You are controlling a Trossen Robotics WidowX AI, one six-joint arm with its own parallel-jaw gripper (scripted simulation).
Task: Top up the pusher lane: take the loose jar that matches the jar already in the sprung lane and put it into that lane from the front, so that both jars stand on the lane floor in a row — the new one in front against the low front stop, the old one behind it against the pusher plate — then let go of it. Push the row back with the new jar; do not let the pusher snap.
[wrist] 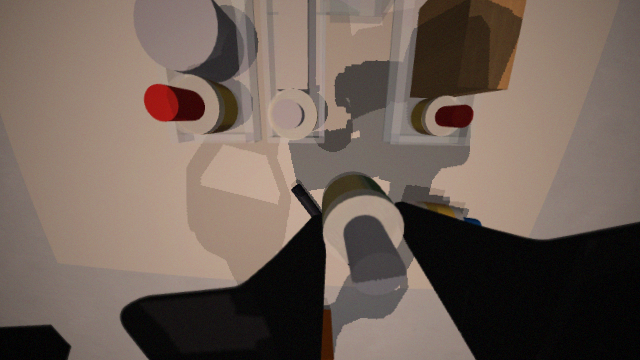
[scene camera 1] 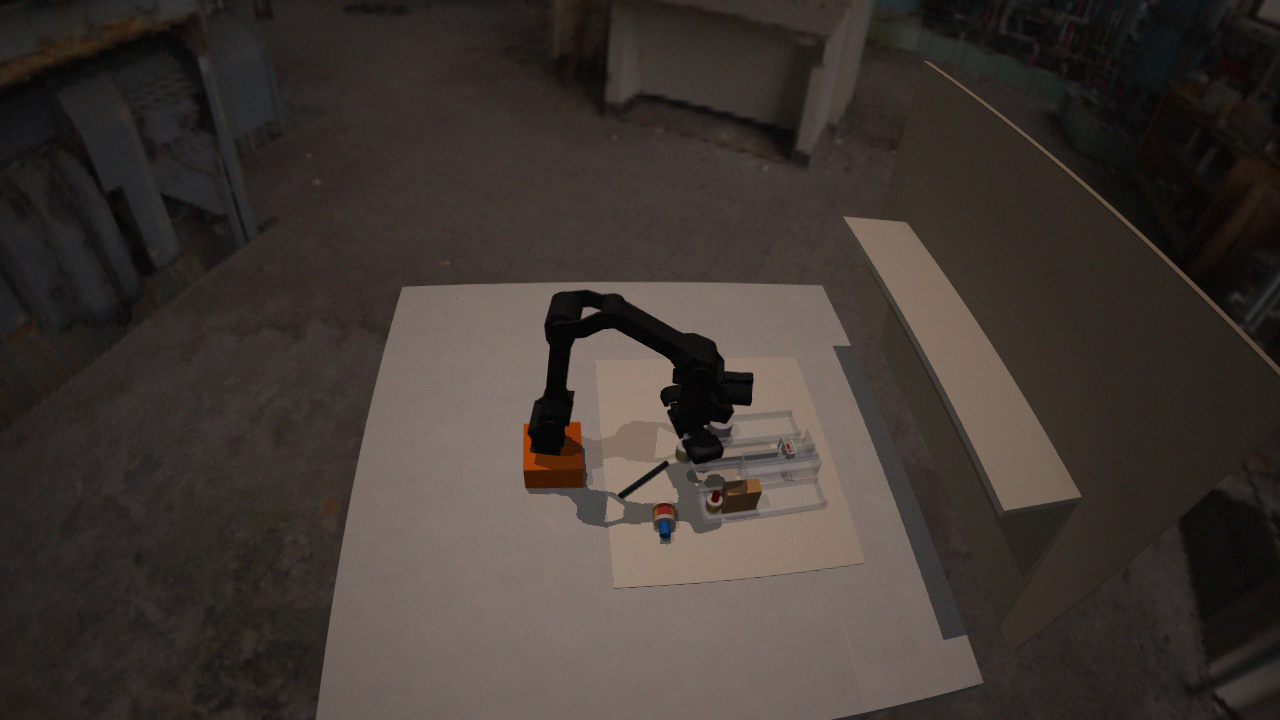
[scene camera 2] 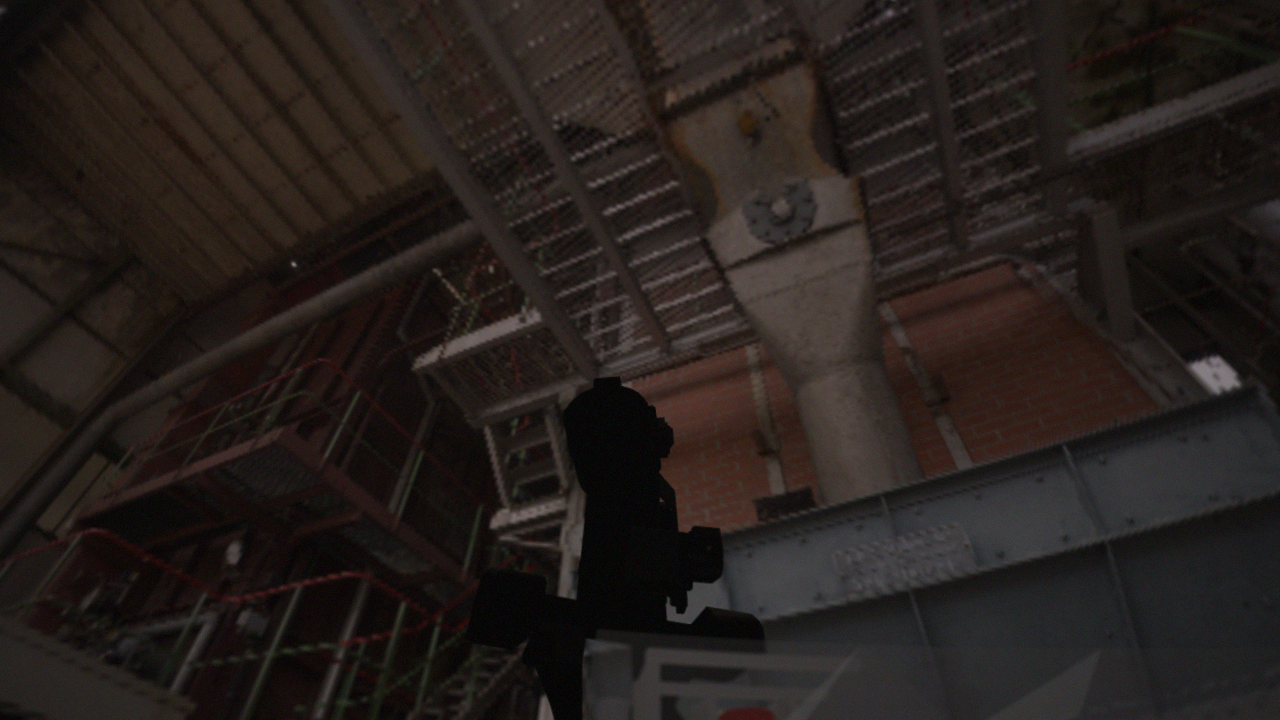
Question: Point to a red-capped jar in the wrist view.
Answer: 197, 106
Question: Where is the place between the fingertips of my gripper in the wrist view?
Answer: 358, 216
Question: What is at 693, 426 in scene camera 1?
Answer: My gripper.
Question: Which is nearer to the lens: the grey-capped jar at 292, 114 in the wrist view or the red-capped jar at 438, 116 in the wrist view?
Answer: The grey-capped jar.
